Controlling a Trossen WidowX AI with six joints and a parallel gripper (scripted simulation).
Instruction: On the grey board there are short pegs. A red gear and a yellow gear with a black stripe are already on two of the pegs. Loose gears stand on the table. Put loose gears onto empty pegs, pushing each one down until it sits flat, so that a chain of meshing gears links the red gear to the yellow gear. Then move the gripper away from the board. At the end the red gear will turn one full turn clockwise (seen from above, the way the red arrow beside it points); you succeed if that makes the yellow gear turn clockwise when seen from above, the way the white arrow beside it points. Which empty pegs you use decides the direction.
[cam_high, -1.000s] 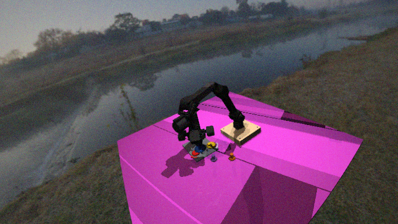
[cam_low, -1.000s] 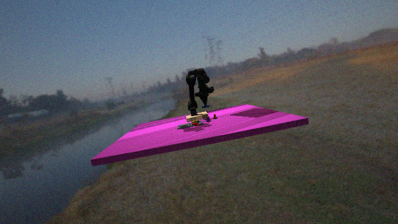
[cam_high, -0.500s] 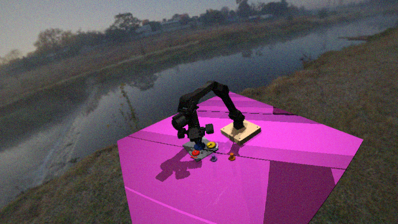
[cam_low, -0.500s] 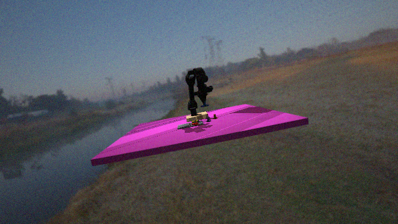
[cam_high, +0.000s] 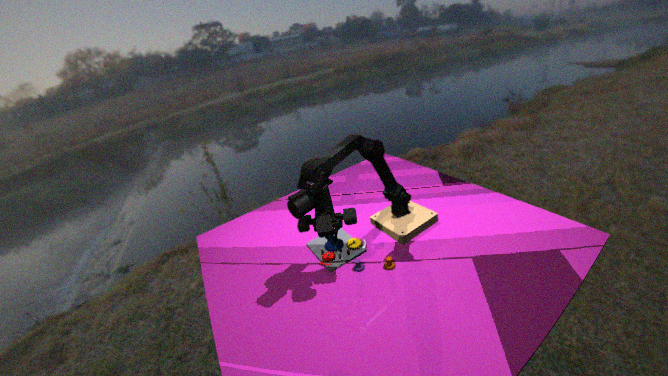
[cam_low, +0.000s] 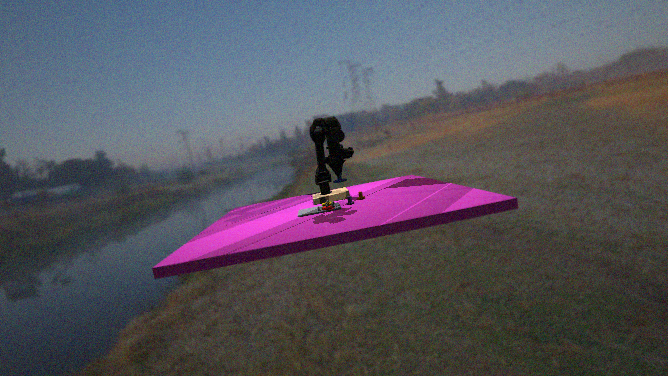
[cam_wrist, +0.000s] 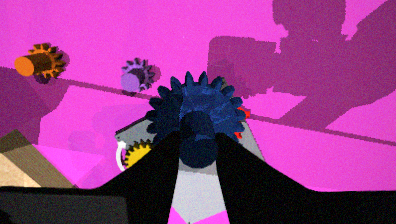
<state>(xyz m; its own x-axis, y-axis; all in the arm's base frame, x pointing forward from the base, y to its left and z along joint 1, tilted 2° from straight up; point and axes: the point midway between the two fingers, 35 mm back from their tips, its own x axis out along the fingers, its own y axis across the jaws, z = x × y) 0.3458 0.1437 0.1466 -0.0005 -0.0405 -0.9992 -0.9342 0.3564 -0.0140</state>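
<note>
Now: the red gear 140 mm below my gripper tip, 80 mm to the right of it and 20 mm ahead of it. The rest, counted from my gripper tip: red arrow: 140 mm below, 60 mm to the right, 40 mm ahead; purple gear: 140 mm below, 60 mm behind, 20 mm to the left; blue gear: 10 mm below.
</note>
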